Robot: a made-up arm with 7 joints. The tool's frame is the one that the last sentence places. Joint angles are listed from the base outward.
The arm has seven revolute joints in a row. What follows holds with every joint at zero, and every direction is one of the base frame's.
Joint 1 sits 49 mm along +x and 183 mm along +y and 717 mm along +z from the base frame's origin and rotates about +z.
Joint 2 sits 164 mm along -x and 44 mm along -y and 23 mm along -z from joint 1 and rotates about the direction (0.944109, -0.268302, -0.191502).
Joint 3 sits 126 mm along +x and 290 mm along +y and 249 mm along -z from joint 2 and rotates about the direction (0.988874, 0.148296, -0.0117).
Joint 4 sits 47 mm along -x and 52 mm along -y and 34 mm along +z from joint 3 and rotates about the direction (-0.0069, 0.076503, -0.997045).
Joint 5 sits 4 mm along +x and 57 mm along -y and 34 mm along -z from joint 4 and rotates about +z.
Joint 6 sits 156 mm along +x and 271 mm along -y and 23 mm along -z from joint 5 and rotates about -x.
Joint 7 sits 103 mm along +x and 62 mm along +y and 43 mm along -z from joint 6 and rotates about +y.
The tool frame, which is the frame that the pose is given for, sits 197 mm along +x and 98 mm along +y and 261 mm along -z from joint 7; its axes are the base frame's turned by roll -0.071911, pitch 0.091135 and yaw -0.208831 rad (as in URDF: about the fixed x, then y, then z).
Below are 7 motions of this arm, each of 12 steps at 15 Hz.
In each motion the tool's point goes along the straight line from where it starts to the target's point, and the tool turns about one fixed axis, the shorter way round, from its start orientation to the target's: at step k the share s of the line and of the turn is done. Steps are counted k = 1, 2, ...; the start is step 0. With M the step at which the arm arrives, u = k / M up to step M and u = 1 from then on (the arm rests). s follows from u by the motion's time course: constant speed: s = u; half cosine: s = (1 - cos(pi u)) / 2; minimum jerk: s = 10 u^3 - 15 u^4 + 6 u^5.
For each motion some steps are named. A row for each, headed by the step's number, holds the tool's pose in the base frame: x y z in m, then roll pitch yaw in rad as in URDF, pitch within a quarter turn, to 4 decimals.
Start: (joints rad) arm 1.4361 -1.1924 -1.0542 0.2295 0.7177 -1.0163 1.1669
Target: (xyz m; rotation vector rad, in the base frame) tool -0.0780 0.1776 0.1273 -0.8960 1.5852 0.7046
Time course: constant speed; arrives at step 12
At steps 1, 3, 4, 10, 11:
1: 0.2059 -0.0023 0.3099 -2.2552 0.3358 -0.2124
3: 0.1543 0.0304 0.2767 -2.1793 0.5334 -0.3642
4: 0.1285 0.0468 0.2601 -2.1518 0.6355 -0.4407
10: -0.0264 0.1449 0.1605 -2.3373 1.2482 -1.1664
11: -0.0522 0.1612 0.1439 -2.5814 1.3285 -1.4927

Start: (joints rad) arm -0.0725 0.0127 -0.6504 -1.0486 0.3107 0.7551 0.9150
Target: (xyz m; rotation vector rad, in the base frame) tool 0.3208 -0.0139 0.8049 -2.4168 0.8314 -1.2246
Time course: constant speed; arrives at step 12
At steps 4, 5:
4: 0.4445 0.1433 0.3934 -2.1819 0.1591 -0.3630
5: 0.4290 0.1236 0.4448 -2.2382 0.0633 -0.4432

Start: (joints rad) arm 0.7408 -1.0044 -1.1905 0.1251 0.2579 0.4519 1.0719
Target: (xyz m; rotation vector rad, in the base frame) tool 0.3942 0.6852 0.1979 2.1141 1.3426 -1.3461
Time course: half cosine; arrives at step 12
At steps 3, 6, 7, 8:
3: 0.2924 0.2131 0.6676 -2.7977 -0.4452 0.6160
6: 0.3346 0.4087 0.4731 -2.9100 0.1422 0.8834
7: 0.3500 0.4802 0.4018 -2.9126 0.3614 0.9718
8: 0.3644 0.5469 0.3355 -2.8949 0.5650 1.0627

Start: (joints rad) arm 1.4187 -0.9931 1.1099 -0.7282 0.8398 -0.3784 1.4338
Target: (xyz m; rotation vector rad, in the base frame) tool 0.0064 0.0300 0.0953 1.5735 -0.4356 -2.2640
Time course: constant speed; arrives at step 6
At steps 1, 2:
1: 0.0956 -0.0464 0.0840 1.1667 0.9707 -2.1222
2: 0.0777 -0.0311 0.0862 1.1173 0.9743 -2.1360

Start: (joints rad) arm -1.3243 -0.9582 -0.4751 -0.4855 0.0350 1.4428 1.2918
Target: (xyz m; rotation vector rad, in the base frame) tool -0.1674 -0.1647 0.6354 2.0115 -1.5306 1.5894
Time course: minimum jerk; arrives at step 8
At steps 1, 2, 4, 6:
1: -0.1934 -0.2079 0.6733 -2.9422 -0.6026 -1.2938
2: -0.1911 -0.2041 0.6699 -2.9021 -0.6364 -1.3164
4: -0.1806 -0.1867 0.6547 -2.6921 -0.7781 -1.4505
6: -0.1701 -0.1692 0.6394 -2.4225 -0.8917 -1.6483

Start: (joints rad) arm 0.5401 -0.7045 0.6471 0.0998 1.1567 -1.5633 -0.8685
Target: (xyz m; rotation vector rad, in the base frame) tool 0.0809 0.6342 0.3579 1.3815 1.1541 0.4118
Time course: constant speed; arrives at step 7
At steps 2, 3, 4, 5, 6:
2: 0.1166 0.6367 0.3111 1.6448 0.4832 0.9344
3: 0.1095 0.6362 0.3205 1.6773 0.4681 0.9637
4: 0.1023 0.6357 0.3298 1.7090 0.4521 0.9923
5: 0.0952 0.6352 0.3392 1.7400 0.4354 1.0200
6: 0.0880 0.6347 0.3485 1.7703 0.4179 1.0470

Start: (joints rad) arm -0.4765 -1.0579 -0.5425 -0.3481 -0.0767 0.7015 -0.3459
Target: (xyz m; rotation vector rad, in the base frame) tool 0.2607 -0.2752 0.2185 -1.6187 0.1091 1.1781
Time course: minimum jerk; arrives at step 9
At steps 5, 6, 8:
5: 0.2893 -0.2922 0.2631 -1.7318 0.7299 0.4377
6: 0.2758 -0.2842 0.2421 -1.6151 0.7742 0.5781
8: 0.2615 -0.2757 0.2198 -1.4779 0.8071 0.7401

